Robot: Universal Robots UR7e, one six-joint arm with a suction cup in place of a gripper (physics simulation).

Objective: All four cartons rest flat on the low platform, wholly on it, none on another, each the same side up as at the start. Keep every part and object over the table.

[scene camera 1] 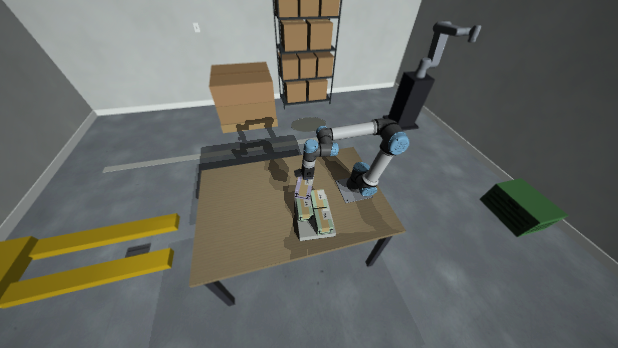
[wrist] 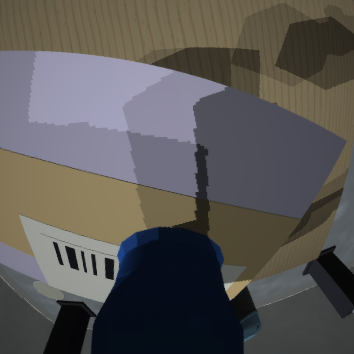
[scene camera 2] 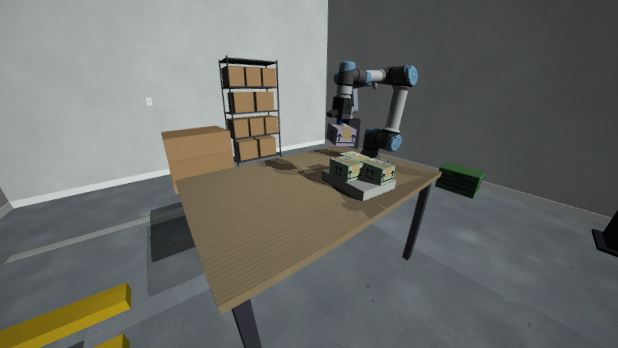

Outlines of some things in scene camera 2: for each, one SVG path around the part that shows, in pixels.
A low grey platform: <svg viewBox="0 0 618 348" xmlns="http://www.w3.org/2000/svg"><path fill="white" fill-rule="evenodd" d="M321 173L322 179L361 201L393 190L396 184L394 179L392 182L381 186L364 178L346 182L330 174L329 169L324 169Z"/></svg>
